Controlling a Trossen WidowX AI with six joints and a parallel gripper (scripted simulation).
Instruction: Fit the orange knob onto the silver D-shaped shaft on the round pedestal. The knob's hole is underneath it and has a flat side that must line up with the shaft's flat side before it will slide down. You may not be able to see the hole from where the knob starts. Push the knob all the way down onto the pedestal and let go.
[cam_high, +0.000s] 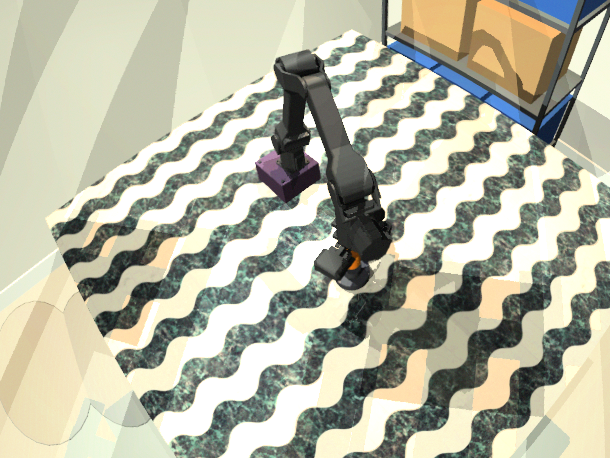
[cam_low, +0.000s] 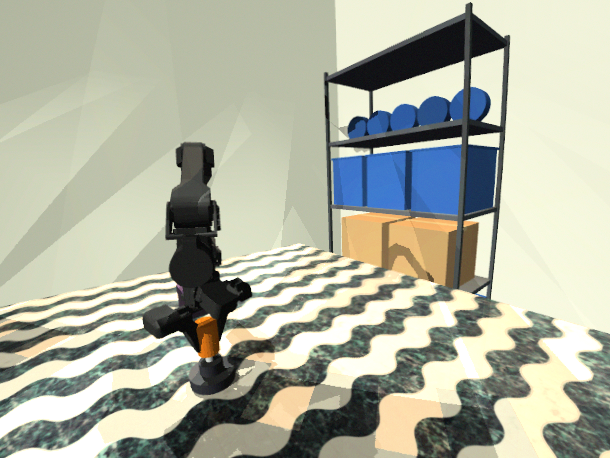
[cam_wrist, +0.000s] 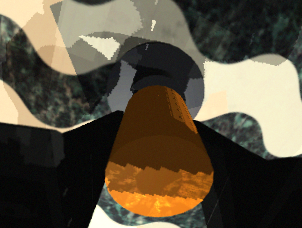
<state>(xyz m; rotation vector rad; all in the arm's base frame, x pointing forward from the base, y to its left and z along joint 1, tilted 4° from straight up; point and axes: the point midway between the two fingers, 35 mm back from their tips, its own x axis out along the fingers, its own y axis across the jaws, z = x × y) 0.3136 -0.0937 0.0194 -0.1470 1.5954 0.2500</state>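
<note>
My gripper tip is now 3 cm below the orange knob. Round my gripper tip: round grey pedestal (4 cm below).
</note>
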